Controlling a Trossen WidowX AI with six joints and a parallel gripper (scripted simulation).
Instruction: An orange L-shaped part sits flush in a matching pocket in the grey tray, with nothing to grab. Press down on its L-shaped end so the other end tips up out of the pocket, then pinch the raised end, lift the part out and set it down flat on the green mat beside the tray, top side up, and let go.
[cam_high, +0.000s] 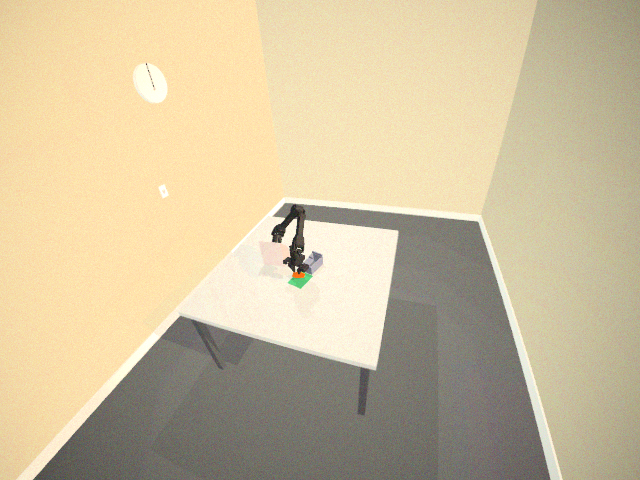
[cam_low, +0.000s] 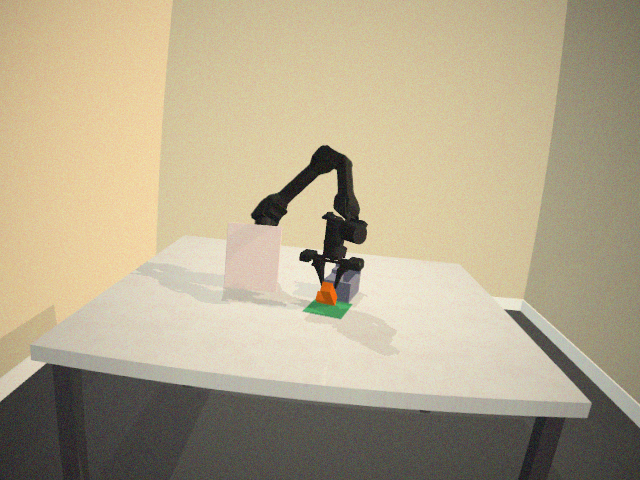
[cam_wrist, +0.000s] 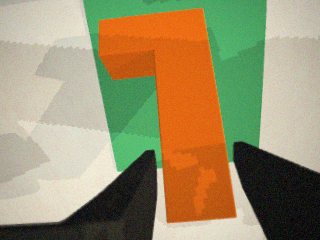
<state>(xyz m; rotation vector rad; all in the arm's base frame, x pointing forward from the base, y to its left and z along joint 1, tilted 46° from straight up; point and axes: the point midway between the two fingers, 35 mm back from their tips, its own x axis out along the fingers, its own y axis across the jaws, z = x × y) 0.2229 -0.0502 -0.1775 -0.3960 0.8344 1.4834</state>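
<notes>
My gripper tip is 30 mm to the right of the orange L-shaped part, 30 mm above it and 10 mm past it. Also, from my gripper tip: green mat 90 mm below, 20 mm to the left, 10 mm ahead.
</notes>
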